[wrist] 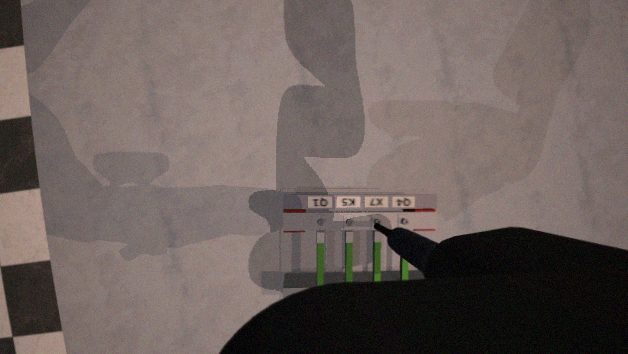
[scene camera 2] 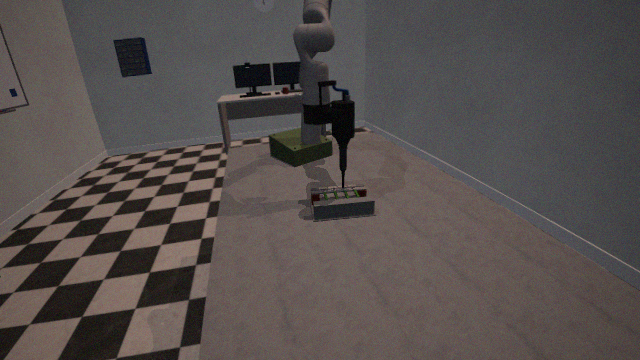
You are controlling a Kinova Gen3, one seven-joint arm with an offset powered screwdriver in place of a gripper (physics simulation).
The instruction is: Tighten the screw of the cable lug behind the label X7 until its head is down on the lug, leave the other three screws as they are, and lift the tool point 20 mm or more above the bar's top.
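Where they show: hand, tool point: (wrist: 376,225) (scene camera 2: 343,187); arm's base, link origin: (scene camera 2: 310,140).
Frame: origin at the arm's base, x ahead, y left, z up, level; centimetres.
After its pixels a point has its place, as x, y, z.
Note:
My gripper, a black screwdriver (scene camera 2: 343,187) @[46.7, -4.3, -2.9] (wrist: 376,225) @[46.2, -4.5, -2.2], points down; it has no fingers to show open or shut. In the wrist view its tip overlaps the lower edge of the small round screw (wrist: 377,220) @[45.9, -4.0, -3.2] behind the label X7 (wrist: 376,202) @[44.0, -3.5, -3.9]. Whether the bit touches that screw and how high its head stands cannot be told. The screws at Q1 (wrist: 321,221) @[44.5, -10.1, -3.2], K5 (wrist: 349,221) @[45.3, -7.1, -3.3] and Q4 (wrist: 404,221) @[46.7, -1.1, -3.2] are apart from the bit. They sit in a row along the pale bar (wrist: 295,222) @[44.1, -12.9, -3.9]. A green cable (wrist: 377,260) @[50.2, -5.0, -3.2] runs from the X7 lug.
The housing's grey wall (scene camera 2: 344,209) @[55.7, -8.0, -5.3] stands on the camera's side of the cables. Red blocks (scene camera 2: 315,197) @[45.2, -13.4, -5.3] (scene camera 2: 362,192) @[48.7, 1.5, -5.0] flank the row. The green robot base (scene camera 2: 295,152) @[9.4, -10.0, -1.6] and a desk (scene camera 2: 260,106) with monitors stand farther back. The black tool body hides part of the housing in the wrist view.

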